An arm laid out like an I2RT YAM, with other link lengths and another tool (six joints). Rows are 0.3 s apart.
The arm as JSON. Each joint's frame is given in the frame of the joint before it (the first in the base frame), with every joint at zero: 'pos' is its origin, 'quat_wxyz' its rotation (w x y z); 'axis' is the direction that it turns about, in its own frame. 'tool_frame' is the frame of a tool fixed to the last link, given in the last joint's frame.
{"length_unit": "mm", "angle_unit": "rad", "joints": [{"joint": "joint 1", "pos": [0.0, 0.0, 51.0], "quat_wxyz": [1.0, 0.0, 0.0, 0.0], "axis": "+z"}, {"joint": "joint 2", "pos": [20.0, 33.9, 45.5], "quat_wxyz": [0.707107, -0.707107, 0.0, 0.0], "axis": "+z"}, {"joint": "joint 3", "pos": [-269.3, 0.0, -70.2], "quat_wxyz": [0.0, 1.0, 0.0, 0.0], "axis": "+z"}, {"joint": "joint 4", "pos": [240.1, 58.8, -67.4], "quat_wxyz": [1.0, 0.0, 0.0, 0.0], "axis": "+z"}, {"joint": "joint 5", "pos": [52.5, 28.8, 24.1], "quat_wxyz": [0.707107, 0.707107, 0.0, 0.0], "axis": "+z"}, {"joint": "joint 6", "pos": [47.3, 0.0, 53.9], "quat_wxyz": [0.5, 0.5, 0.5, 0.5], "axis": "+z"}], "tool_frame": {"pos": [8.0, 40.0, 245.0], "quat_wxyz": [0.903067, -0.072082, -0.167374, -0.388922]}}
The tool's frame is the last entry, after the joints.
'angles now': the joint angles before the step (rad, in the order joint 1, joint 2, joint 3, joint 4, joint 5, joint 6). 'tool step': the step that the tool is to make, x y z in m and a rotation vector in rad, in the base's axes. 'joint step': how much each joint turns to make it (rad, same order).
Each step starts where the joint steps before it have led.
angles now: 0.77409 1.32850 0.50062 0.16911 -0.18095 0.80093
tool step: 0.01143 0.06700 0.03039 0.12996 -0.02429 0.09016
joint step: 0.02994 0.16789 0.11946 0.16413 -0.09168 0.02791
